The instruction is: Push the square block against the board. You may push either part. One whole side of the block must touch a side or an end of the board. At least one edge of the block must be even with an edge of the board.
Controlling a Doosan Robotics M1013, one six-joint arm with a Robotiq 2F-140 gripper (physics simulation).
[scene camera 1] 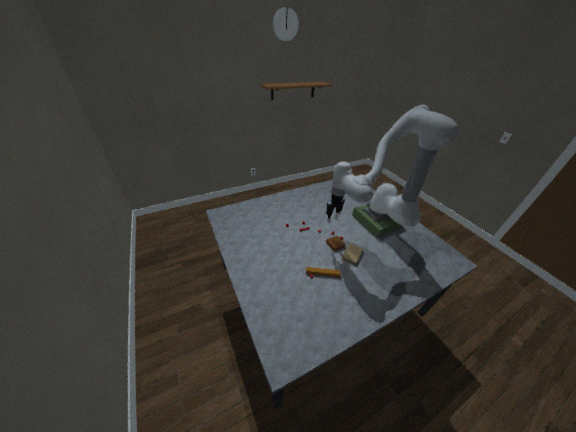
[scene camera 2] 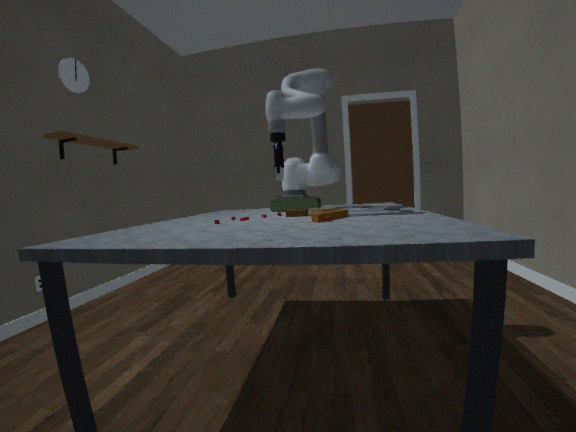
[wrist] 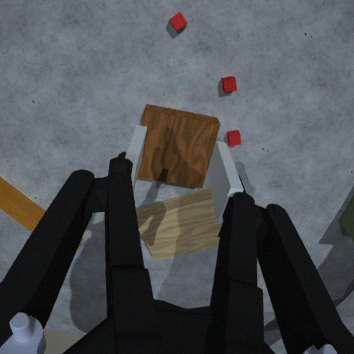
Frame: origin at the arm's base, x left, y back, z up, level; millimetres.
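Seen in the pictures: gripper, fingertip midpoint: point(scene camera 1: 332, 220) point(scene camera 2: 280, 180); arm's base at its link origin: point(scene camera 1: 376, 213) point(scene camera 2: 294, 198).
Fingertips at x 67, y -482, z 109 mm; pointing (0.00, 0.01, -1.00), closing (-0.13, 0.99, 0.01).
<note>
Offsets run from my fingertips to a thing's middle.
The brown square block @(dx +71, dy +23, dz -167 mm) point(scene camera 1: 335, 243) point(scene camera 2: 297, 213) point(wrist: 175, 145) lies flat on the table. The pale wooden board @(dx +199, dy +89, dz -167 mm) point(scene camera 1: 353, 253) point(scene camera 2: 320, 210) point(wrist: 182, 225) lies flat beside it, turned at an angle to it. In the wrist view a wedge-shaped gap shows between their facing sides, wide at the left and narrowing to nearly nothing at the right; whether the corners touch there is unclear. My gripper point(scene camera 1: 333, 216) point(scene camera 2: 278, 174) point(wrist: 178, 149) is partly open and empty, raised above the table. In the wrist view its fingers flank the block and hide part of the board's right side.
A long orange bar @(dx +271, dy -184, dz -166 mm) point(scene camera 1: 323, 272) point(scene camera 2: 330, 215) point(wrist: 20, 202) lies apart from both parts, with a red cube @(dx +270, dy -265, dz -174 mm) point(scene camera 1: 311, 276) beside it. Several small red pieces lie beyond the block, one @(dx +31, dy +98, dz -174 mm) point(scene camera 1: 341, 238) point(wrist: 234, 138) close to it. The green robot base point(scene camera 1: 375, 222) point(scene camera 2: 295, 204) stands nearby.
</note>
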